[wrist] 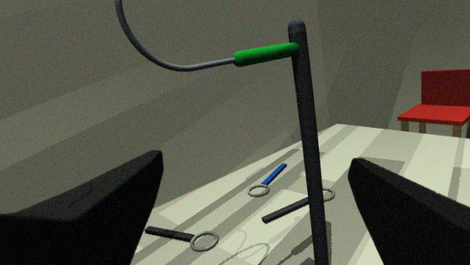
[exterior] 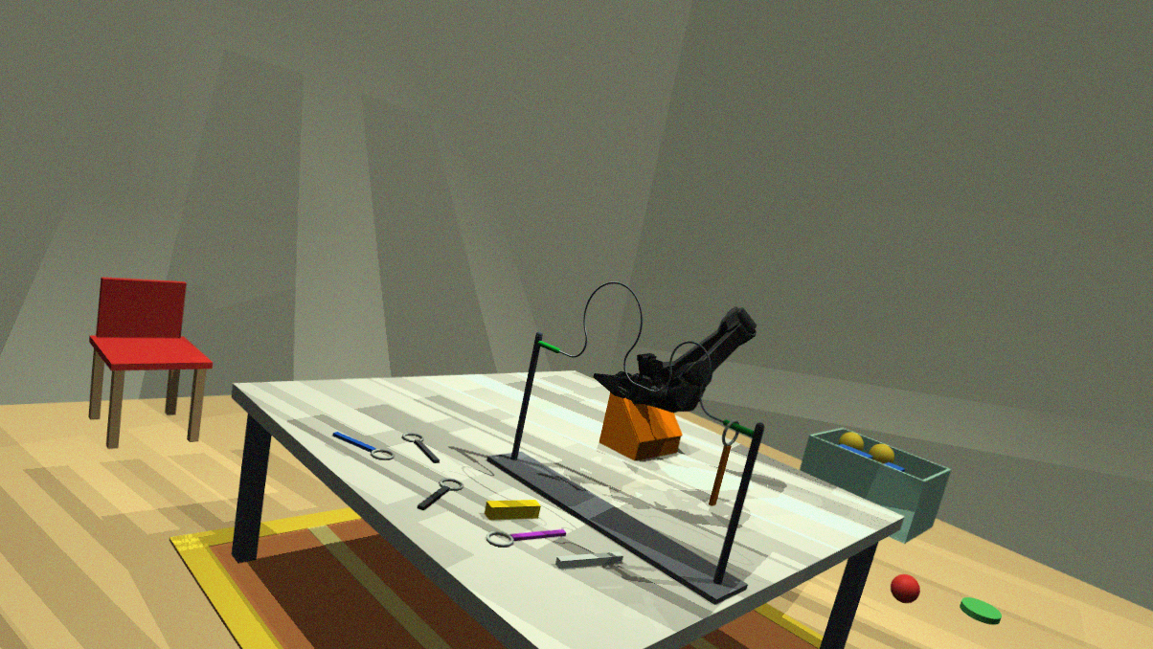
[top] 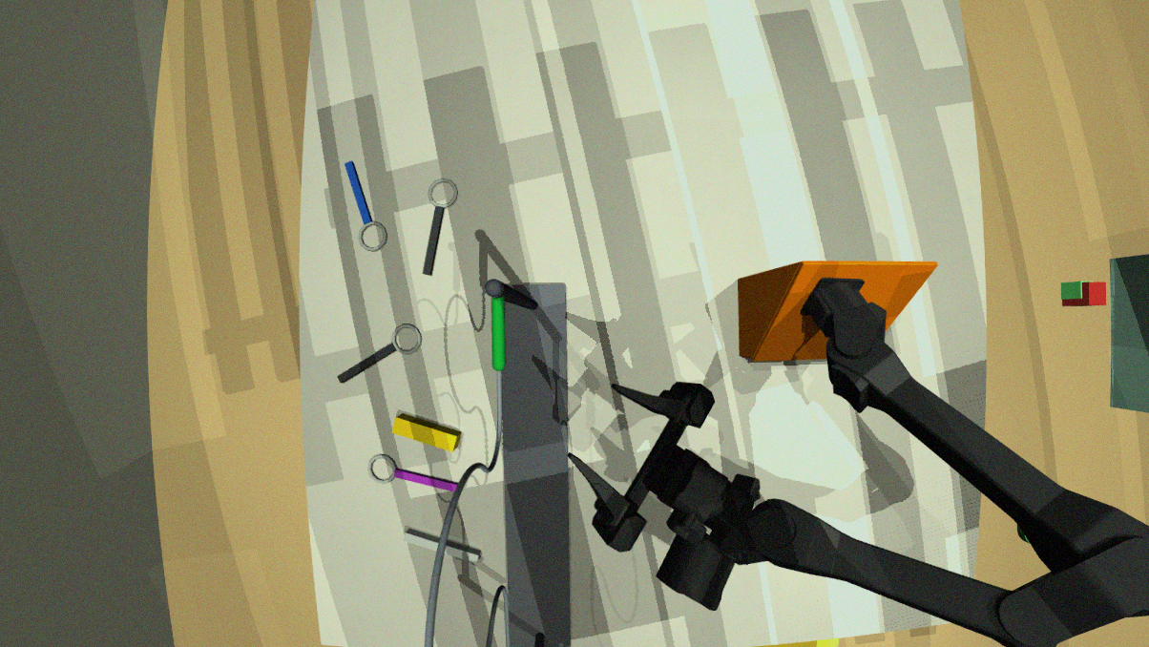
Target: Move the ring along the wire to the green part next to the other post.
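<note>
Right now the ring with orange handle is 42 cm to the left of my gripper tip, 7 cm ahead of it and 1 cm below it. Round my gripper tip: ring with black handle (28 cm to the right, 26 cm below, 26 cm ahead); ring with purple handle (31 cm ahead, 26 cm below, 17 cm to the left); yellow block (27 cm ahead, 25 cm below, 9 cm to the left).
</note>
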